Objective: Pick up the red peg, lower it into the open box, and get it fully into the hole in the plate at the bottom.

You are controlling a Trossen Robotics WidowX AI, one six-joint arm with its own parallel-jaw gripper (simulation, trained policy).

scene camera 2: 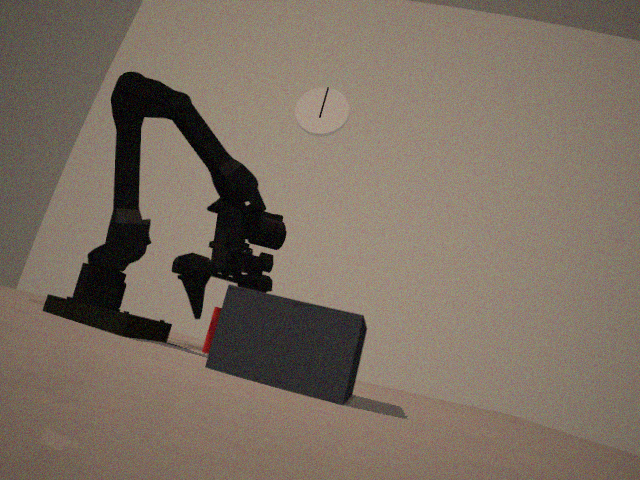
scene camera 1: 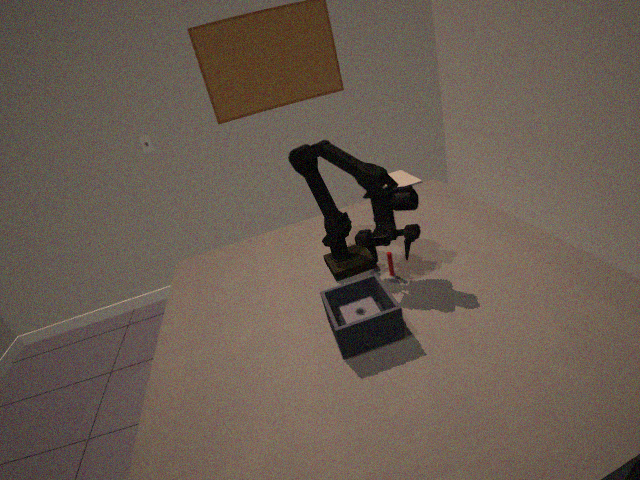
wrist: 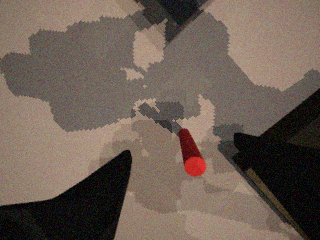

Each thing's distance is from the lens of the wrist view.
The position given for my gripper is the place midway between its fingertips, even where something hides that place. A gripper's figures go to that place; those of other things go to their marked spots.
my gripper (wrist: 181,146): 11 cm
red peg (wrist: 194,164): 9 cm
